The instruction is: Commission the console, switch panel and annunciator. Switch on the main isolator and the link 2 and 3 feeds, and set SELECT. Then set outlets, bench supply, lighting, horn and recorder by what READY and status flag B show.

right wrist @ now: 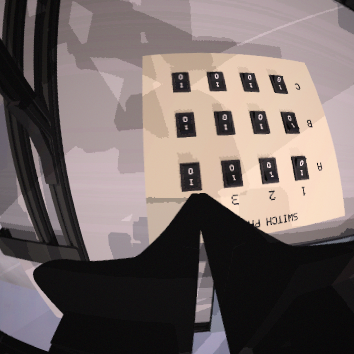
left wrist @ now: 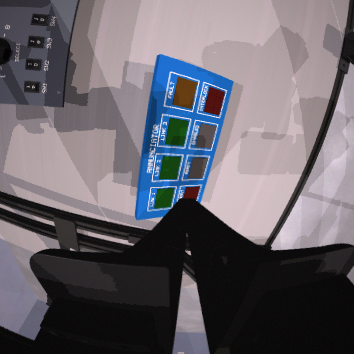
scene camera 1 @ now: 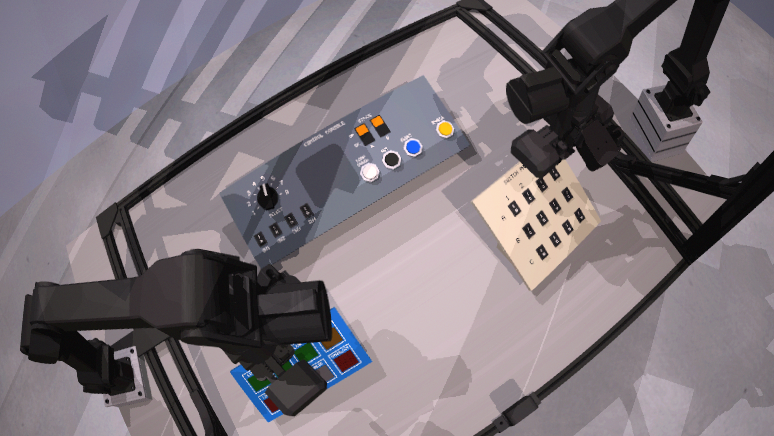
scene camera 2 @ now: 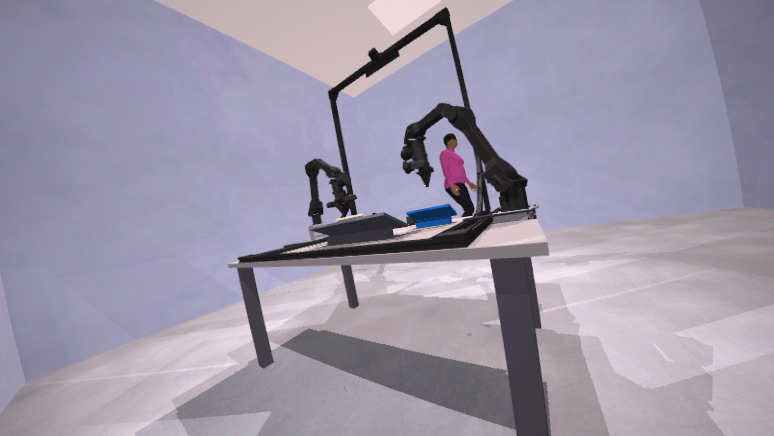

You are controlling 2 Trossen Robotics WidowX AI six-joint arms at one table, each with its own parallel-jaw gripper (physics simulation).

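Places are measured from the left arm's base along level axes (x back, y right, z up), in centimetres.
Where they show: left gripper, fingertip midpoint: [left wrist: 185,204] [scene camera 1: 274,356] [scene camera 2: 427,187]; right gripper, fingertip midpoint: [right wrist: 197,199] [scene camera 1: 555,162] [scene camera 2: 345,216]; left arm's base, origin of the base link: [scene camera 1: 119,376] [scene camera 2: 515,209]; right arm's base, origin of the base link: [scene camera 1: 673,105] [scene camera 2: 317,224].
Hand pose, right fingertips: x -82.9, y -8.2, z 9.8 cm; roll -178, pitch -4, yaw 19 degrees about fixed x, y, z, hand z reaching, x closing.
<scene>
Each offset is from my right fingertips to the top centre of the thing. "spot": to the spot under its first point.
The grey console [scene camera 1: 346,200] [scene camera 2: 360,223] [left wrist: 64,55] has a SELECT dial {dy -12.6, dx +44.3, dz -2.5 cm} [scene camera 1: 267,196] pointing near 5. Its two status flags [scene camera 1: 363,133] [scene camera 1: 379,125] show orange upper halves. The blue annunciator {dy +14.2, dx +47.3, dz -4.3 cm} [scene camera 1: 336,315] [scene camera 2: 431,216] [left wrist: 150,100] shows green LINK tiles, an amber FAULT, a dark red INTERLOCK and a grey READY tile {spot: dy +18.2, dx +48.6, dz -7.7 cm} [left wrist: 196,168]; whether any is lit is unclear. The cream switch panel [scene camera 1: 533,278] [right wrist: 160,150] has rockers in rows A, B, C. My left gripper [scene camera 2: 427,185] [left wrist: 185,204] is shut and empty above the annunciator. My right gripper [scene camera 2: 345,212] [right wrist: 197,199] is shut and empty above the switch panel's row A side.
A row of white, black, blue and yellow buttons [scene camera 1: 369,172] [scene camera 1: 391,159] [scene camera 1: 412,147] [scene camera 1: 445,128] is on the console. Four small rockers, SW1 to SW4, sit near the dial. A black frame [scene camera 1: 303,100] edges the table. A person in pink [scene camera 2: 453,167] stands behind the table.
</scene>
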